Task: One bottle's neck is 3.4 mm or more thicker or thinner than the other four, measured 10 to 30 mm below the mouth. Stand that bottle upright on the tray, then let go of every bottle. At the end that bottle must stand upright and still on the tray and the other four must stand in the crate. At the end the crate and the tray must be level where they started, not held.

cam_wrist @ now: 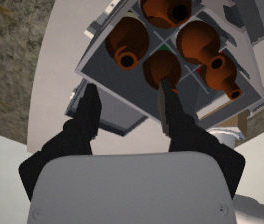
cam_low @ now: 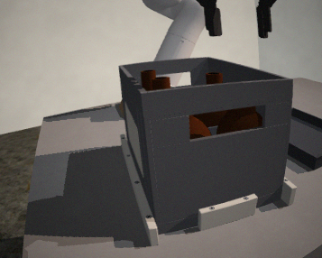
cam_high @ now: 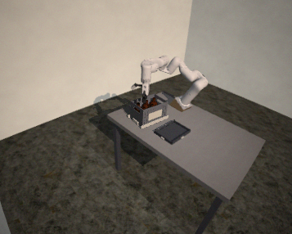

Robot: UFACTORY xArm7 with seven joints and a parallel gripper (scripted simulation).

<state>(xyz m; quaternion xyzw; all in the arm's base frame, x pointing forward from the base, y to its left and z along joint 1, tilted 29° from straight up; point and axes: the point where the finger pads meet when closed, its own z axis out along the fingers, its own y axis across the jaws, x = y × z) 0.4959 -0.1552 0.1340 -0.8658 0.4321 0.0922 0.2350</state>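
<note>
The dark grey crate is 160 mm below my hand, 90 mm behind it and 30 mm to the right of it. The rest, counted from my hand: dark flat tray: 260 mm to the left, 230 mm below, 90 mm behind; glass bottle: 190 mm behind, 150 mm below, 60 mm to the right.
</note>
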